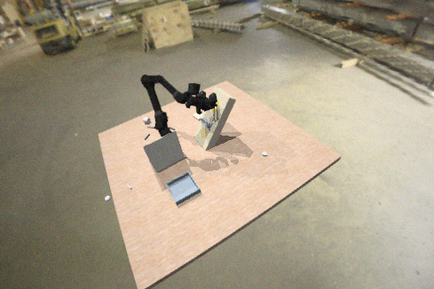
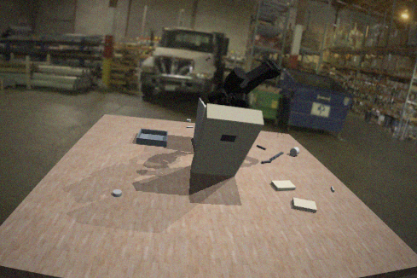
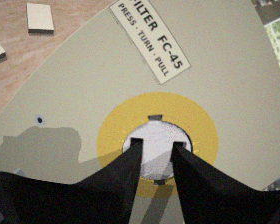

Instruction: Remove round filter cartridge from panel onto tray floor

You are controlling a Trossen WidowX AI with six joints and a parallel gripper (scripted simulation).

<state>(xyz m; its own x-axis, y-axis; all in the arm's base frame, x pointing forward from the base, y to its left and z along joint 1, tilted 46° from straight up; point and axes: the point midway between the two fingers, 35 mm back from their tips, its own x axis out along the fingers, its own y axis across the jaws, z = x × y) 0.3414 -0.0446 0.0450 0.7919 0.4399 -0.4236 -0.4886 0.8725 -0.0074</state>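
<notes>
Now: the round filter cartridge 1 cm ahead of my gripper tip and 1 cm below it. Round my gripper tip: beige service panel 4 cm behind, 8 cm below; blue-grey tray 42 cm behind, 28 cm to the right, 23 cm below.
</notes>
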